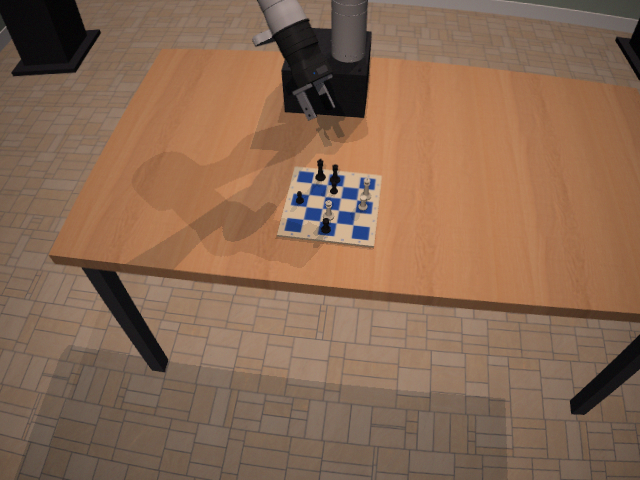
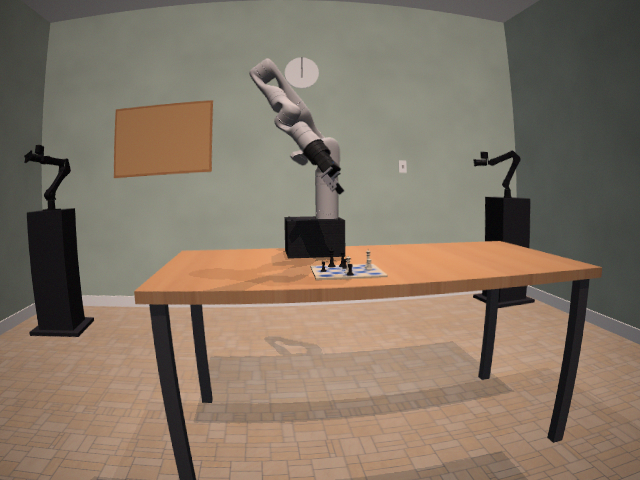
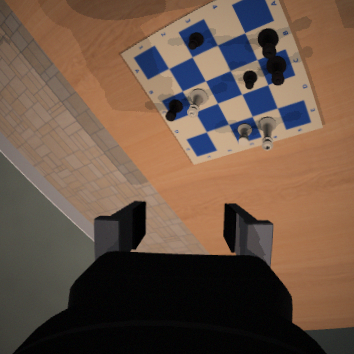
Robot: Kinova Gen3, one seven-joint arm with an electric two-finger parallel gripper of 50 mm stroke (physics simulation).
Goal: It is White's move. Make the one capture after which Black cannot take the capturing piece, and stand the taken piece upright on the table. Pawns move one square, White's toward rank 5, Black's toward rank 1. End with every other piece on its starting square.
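Pixels of known places: gripper, between the fingertips: (image 1: 321, 113) (image 2: 338, 190) (image 3: 184, 218); arm's base, origin of its link: (image 1: 348, 53) (image 2: 327, 218).
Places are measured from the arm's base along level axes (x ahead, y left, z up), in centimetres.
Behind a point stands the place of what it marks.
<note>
The blue and cream board (image 1: 283, 230) @[x 51.1, y -13.3, z -13.8 cm] (image 3: 196, 159) @[x 53.5, y 6.4, z -13.9 cm] bears upright pieces. A tall black piece (image 1: 320, 170) @[x 34.7, y -5.8, z -10.9 cm] (image 3: 268, 41) @[x 34.0, y -6.2, z -10.8 cm] is on B5, another black piece (image 1: 335, 174) @[x 35.4, y -2.1, z -11.4 cm] (image 3: 276, 69) @[x 34.8, y -2.6, z -11.2 cm] on C5. Small black pieces stand on C4 (image 1: 333, 187) @[x 38.9, y -2.5, z -12.3 cm] (image 3: 249, 79) @[x 38.4, y -2.8, z -11.7 cm], A3 (image 1: 299, 197) @[x 42.3, y -10.3, z -12.4 cm] (image 3: 195, 40) @[x 41.6, y -10.4, z -11.7 cm] and C1 (image 1: 326, 225) @[x 51.1, y -3.5, z -11.5 cm] (image 3: 173, 109) @[x 50.1, y -3.9, z -11.9 cm]. A white piece (image 1: 328, 209) @[x 46.9, y -3.3, z -11.0 cm] (image 3: 197, 99) @[x 46.1, y -3.6, z -11.9 cm] is on C2, a shorter white piece (image 1: 362, 202) @[x 44.0, y 4.4, z -11.5 cm] (image 3: 244, 133) @[x 43.0, y 4.3, z -11.9 cm] on E3, a tall white piece (image 1: 366, 189) @[x 40.4, y 5.3, z -10.9 cm] (image 3: 267, 131) @[x 39.7, y 4.8, z -11.0 cm] on E4. My gripper (image 1: 321, 111) @[x 40.8, y -4.8, z 11.5 cm] (image 3: 184, 218) @[x 40.8, y -4.8, z 11.5 cm] is open and empty, high behind the board, near the base.
The wooden table (image 1: 465, 180) @[x 32.7, y 30.4, z -14.5 cm] (image 2: 465, 263) @[x 41.4, y 42.6, z -14.4 cm] extends on all sides of the board. The black base block (image 1: 325, 98) (image 2: 314, 237) @[x 9.4, y -7.0, z -6.6 cm] stands at the table's back edge. Black pedestals with small arms (image 2: 51, 268) (image 2: 507, 222) stand beyond the table, left and right.
</note>
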